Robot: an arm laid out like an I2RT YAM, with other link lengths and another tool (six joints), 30 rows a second.
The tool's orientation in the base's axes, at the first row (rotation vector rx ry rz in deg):
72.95 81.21 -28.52
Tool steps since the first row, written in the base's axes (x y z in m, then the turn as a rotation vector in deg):
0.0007 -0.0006 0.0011 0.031 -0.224 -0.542
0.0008 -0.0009 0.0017 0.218 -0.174 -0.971
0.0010 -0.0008 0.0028 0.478 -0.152 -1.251
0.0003 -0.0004 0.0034 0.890 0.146 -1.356
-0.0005 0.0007 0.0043 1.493 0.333 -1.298
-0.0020 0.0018 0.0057 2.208 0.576 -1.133
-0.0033 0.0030 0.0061 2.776 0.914 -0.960
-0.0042 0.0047 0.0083 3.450 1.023 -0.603
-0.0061 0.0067 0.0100 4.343 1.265 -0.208
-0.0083 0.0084 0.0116 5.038 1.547 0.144
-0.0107 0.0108 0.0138 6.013 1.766 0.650
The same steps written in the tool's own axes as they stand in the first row. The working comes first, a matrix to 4 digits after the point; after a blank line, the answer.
The tool's axes in the first row as the columns of a matrix, in the base's axes (used below as rounded here):
0.1923 0.8789 0.4366
0.4129 0.3311 -0.8484
-0.8902 0.3434 -0.2993

-0.0011 0.0008 0.0005 0.396 -0.233 0.366
-0.0017 0.0010 0.0006 0.834 -0.199 0.533
-0.0026 0.0016 0.0003 1.143 -0.060 0.712
-0.0031 0.0013 -0.0005 1.439 0.365 0.671
-0.0036 0.0013 -0.0021 1.580 0.977 0.758
-0.0047 0.0008 -0.0041 1.671 1.742 0.814
-0.0048 0.0002 -0.0058 1.766 2.413 0.724
-0.0063 0.0007 -0.0083 1.623 3.164 0.819
-0.0073 0.0003 -0.0113 1.543 4.164 0.885
-0.0085 -0.0005 -0.0142 1.479 4.990 0.844
-0.0099 -0.0011 -0.0180 1.307 6.093 0.932

